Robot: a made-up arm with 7 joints. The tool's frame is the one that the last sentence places. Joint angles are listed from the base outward.
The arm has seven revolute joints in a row. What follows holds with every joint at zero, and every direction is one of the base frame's.
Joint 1 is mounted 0.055 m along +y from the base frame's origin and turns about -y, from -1.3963 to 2 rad.
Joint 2 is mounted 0.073 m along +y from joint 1 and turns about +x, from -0.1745 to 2 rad.
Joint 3 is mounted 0.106 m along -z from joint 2 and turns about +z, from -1.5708 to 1.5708 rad.
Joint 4 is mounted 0.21 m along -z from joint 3 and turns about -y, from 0 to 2.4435 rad.
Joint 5 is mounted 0.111 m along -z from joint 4 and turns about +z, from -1.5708 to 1.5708 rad.
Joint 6 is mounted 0.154 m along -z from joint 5 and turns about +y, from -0.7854 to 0.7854 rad.
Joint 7 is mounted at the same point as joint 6 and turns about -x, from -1.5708 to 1.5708 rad.
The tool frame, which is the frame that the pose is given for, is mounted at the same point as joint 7; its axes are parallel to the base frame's.
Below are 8 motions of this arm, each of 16 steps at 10 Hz.
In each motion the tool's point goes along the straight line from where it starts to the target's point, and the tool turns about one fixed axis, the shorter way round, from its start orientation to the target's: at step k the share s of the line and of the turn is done. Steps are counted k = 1, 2, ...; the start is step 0. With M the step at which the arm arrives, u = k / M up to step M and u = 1 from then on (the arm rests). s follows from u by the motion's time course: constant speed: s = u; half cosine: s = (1 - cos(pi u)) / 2; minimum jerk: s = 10 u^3 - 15 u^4 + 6 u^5.
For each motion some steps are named. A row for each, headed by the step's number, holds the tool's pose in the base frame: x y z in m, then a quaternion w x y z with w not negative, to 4 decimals.
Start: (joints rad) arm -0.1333 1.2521 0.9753 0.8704 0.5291 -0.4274 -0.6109
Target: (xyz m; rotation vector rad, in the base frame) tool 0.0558 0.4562 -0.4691 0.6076 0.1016 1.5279
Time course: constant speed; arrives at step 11
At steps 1, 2, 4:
1: 0.1083 0.6259 -0.0503 0.2640 0.5998 -0.6412 0.3992
2: 0.1030 0.6089 -0.0922 0.3240 0.5878 -0.5894 0.4495
4: 0.0925 0.5750 -0.1759 0.4348 0.5482 -0.4705 0.5376

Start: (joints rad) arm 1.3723 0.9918 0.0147 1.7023 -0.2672 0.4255 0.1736
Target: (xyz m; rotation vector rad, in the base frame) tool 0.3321 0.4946 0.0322 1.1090 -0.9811 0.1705
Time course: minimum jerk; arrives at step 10
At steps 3, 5, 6, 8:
3: 0.2211 0.3866 0.1959 0.3299 0.5723 -0.7508 -0.0020
5: 0.2658 0.4301 0.1300 0.5105 0.5634 -0.6488 0.0312
6: 0.2900 0.4536 0.0943 0.5995 0.5480 -0.5813 0.0487
8: 0.3244 0.4871 0.0435 0.7122 0.5140 -0.4725 0.0725

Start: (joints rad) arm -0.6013 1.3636 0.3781 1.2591 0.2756 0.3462 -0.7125
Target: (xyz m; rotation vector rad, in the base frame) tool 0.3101 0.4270 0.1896 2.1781 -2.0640 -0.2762
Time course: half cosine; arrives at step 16
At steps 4, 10, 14, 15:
4: 0.2149 0.5200 -0.0788 0.5118 0.7446 -0.4126 -0.1156
10: 0.2757 0.4606 0.0925 0.2349 0.7542 -0.6043 -0.1036
14: 0.3059 0.4311 0.1776 0.0854 0.7268 -0.6751 -0.0932
15: 0.3090 0.4280 0.1866 0.0694 0.7228 -0.6814 -0.0919

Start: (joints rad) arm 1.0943 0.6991 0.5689 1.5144 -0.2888 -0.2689 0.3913
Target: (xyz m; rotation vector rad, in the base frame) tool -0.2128 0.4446 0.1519 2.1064 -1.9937 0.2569
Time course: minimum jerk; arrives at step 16
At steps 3, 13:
3: 0.2235 0.4498 0.1253 0.1555 0.5103 -0.8436 -0.0611
13: -0.1904 0.4449 0.1505 0.1171 0.7095 -0.6903 0.0801

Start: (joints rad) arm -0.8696 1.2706 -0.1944 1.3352 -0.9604 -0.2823 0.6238
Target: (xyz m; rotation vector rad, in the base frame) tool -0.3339 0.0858 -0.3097 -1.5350 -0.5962 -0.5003
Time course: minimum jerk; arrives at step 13
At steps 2, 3, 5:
2: 0.0307 0.4632 -0.2963 0.4640 -0.0522 0.1792 -0.8659
3: 0.0098 0.4415 -0.2971 0.4931 -0.0976 0.1545 -0.8506
5: -0.0679 0.3611 -0.2999 0.5841 -0.2617 0.0584 -0.7661

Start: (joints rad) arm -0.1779 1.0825 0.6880 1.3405 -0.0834 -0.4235 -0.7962
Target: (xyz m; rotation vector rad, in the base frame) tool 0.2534 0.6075 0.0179 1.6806 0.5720 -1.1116
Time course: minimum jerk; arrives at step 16
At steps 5, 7, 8, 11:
5: 0.2018 0.5500 -0.0515 0.2933 0.7467 -0.5900 -0.0907
7: 0.2147 0.5643 -0.0342 0.3814 0.8037 -0.4076 -0.2062
8: 0.2220 0.5724 -0.0244 0.4219 0.8155 -0.2927 -0.2670
11: 0.2421 0.5949 0.0027 0.4911 0.7695 0.0458 -0.4057

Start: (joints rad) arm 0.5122 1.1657 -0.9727 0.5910 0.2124 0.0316 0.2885
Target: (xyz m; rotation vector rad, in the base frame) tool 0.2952 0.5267 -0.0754 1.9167 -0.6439 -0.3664
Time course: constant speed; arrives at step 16
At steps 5, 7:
5: 0.2510 0.5582 -0.1894 0.7864 0.5037 -0.2002 -0.2963
7: 0.2591 0.5525 -0.1686 0.7471 0.5661 -0.2158 -0.2735

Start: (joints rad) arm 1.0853 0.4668 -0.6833 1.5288 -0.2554 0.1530 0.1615
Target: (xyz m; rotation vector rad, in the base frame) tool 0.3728 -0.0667 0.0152 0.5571 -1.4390 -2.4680
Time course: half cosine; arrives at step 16
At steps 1, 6, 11, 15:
1: 0.4203 0.1241 0.0102 0.3477 0.2523 -0.7818 -0.4519
6: 0.4059 0.0665 0.0117 0.2856 0.2409 -0.7155 -0.5902
11: 0.3834 -0.0239 0.0141 0.1731 0.2099 -0.5729 -0.7732
15: 0.3733 -0.0648 0.0152 0.1177 0.1910 -0.4948 -0.8395

